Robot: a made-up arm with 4 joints. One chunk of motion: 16 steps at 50 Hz.
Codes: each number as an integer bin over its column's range. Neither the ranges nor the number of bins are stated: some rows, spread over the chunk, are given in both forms.
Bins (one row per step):
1: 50 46 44 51 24 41
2: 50 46 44 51 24 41
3: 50 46 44 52 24 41
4: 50 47 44 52 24 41
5: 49 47 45 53 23 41
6: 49 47 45 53 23 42
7: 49 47 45 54 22 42
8: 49 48 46 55 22 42
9: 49 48 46 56 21 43
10: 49 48 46 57 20 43
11: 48 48 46 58 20 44
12: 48 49 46 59 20 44
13: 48 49 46 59 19 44
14: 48 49 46 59 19 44
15: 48 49 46 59 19 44
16: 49 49 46 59 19 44
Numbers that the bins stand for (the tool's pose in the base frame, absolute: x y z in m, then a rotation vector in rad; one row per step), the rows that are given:
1: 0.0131 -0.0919 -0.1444 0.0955 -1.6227 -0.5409
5: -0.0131 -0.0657 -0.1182 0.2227 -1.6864 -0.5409
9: -0.0131 -0.0394 -0.0919 0.4136 -1.8136 -0.4136
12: -0.0394 -0.0131 -0.0919 0.6045 -1.8773 -0.3500
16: -0.0131 -0.0131 -0.0919 0.6045 -1.9409 -0.3500
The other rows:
2: 0.0131 -0.0919 -0.1444 0.0955 -1.6227 -0.5409
3: 0.0131 -0.0919 -0.1444 0.1591 -1.6227 -0.5409
4: 0.0131 -0.0657 -0.1444 0.1591 -1.6227 -0.5409
6: -0.0131 -0.0657 -0.1182 0.2227 -1.6864 -0.4773
7: -0.0131 -0.0657 -0.1182 0.2864 -1.7500 -0.4773
8: -0.0131 -0.0394 -0.0919 0.3500 -1.7500 -0.4773
10: -0.0131 -0.0394 -0.0919 0.4773 -1.8773 -0.4136
11: -0.0394 -0.0394 -0.0919 0.5409 -1.8773 -0.3500
13: -0.0394 -0.0131 -0.0919 0.6045 -1.9409 -0.3500
14: -0.0394 -0.0131 -0.0919 0.6045 -1.9409 -0.3500
15: -0.0394 -0.0131 -0.0919 0.6045 -1.9409 -0.3500

